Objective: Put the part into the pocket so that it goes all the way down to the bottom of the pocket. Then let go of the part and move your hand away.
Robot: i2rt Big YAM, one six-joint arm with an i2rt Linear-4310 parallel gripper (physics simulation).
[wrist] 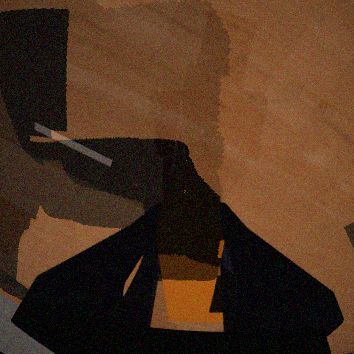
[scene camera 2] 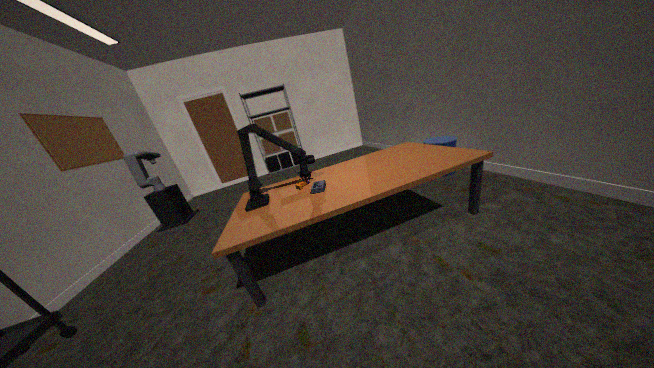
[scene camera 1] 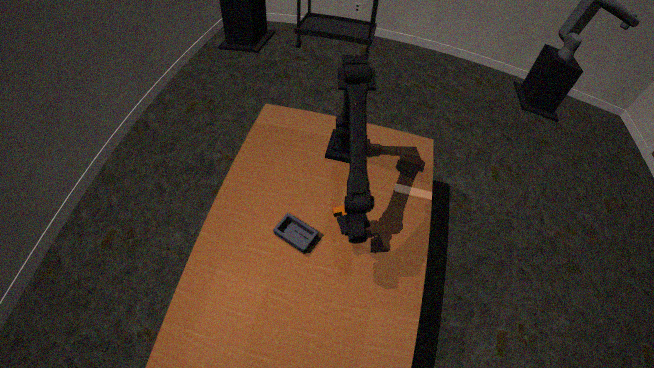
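Pixels of known places: gripper, fingertip midpoint: [wrist: 191,211] [scene camera 2: 306,183]; arm's base, origin of the base link: [scene camera 2: 257,200] [scene camera 1: 346,144].
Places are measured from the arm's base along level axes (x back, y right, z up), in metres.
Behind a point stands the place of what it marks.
The orange part [scene camera 1: 339,211] @[x -0.333, y -0.045, z 0.002 m] [scene camera 2: 301,185] @[x -0.342, y -0.026, z 0.000 m] [wrist: 190,300] @[x -0.343, y -0.075, z 0.004 m] lies low at the table, beside the pocket block and apart from it. My gripper [scene camera 1: 348,229] @[x -0.391, y -0.105, z -0.023 m] [scene camera 2: 305,178] @[x -0.391, y -0.105, z -0.023 m] [wrist: 191,211] @[x -0.391, y -0.105, z -0.023 m] is shut on the orange part, with a dark finger on each side of it in the wrist view. The fingers and their shadow hide much of the part. The grey pocket block [scene camera 1: 290,242] @[x -0.504, y 0.093, z -0.004 m] [scene camera 2: 318,187] @[x -0.448, y 0.154, z 0.009 m] sits on the table to the left of the gripper in scene camera 1, its pocket facing up and empty. A grey-blue corner of the block [wrist: 17,327] shows at the lower left of the wrist view.
The wooden table [scene camera 1: 240,300] @[x -0.763, y 0.199, z -0.029 m] [scene camera 2: 390,170] @[x -0.995, y 0.180, z -0.029 m] carries the arm's base [scene camera 1: 338,146] @[x -0.033, y 0.031, z 0.015 m] [scene camera 2: 257,200] @[x -0.009, y 0.044, z 0.016 m]. The arm's shadow falls across the table. A light strip [scene camera 1: 413,191] shows near the table's right edge in scene camera 1. Another robot on a pedestal [scene camera 1: 550,80] [scene camera 2: 170,205] stands away from the table.
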